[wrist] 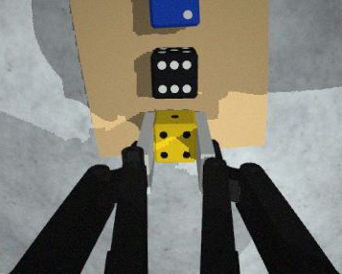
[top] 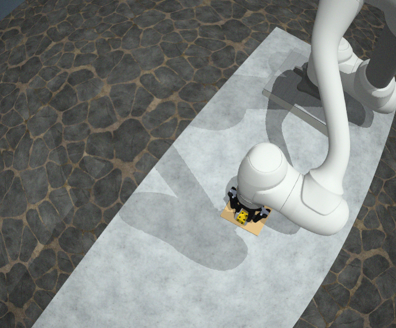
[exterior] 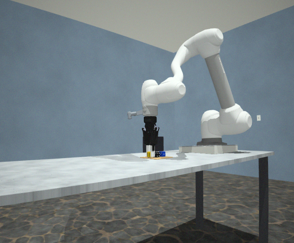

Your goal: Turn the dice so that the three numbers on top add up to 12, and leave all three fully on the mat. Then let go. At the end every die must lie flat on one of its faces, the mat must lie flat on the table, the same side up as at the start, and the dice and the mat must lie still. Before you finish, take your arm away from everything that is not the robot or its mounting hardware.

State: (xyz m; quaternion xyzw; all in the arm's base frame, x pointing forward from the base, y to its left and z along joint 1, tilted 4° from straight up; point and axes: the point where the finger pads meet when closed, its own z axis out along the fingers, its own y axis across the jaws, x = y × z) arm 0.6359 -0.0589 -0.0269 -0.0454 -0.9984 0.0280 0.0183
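My gripper is now 2 cm above the yellow die. From my hand the other things lie so: black die: 5 cm behind, 2 cm below; then blue die: 9 cm behind, 2 cm below, 1 cm to the left; then tan mat: 5 cm behind, 4 cm below.
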